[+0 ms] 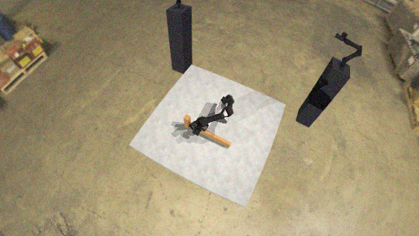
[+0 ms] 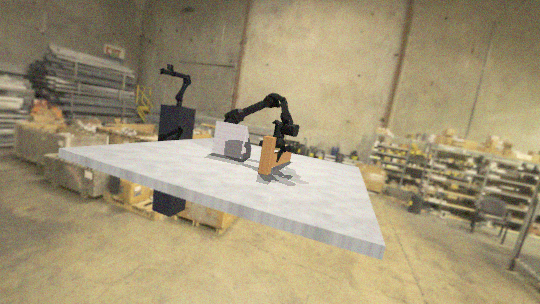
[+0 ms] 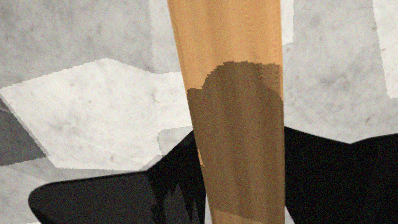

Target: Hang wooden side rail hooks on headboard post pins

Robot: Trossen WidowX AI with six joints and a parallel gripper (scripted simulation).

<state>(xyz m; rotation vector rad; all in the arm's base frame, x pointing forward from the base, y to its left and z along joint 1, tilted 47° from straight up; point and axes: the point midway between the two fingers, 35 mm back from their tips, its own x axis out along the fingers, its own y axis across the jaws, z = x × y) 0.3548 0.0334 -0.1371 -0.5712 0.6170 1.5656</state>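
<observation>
Right now my gripper tip is 14 cm to the left of the wooden headboard post and 4 cm below it.
</observation>
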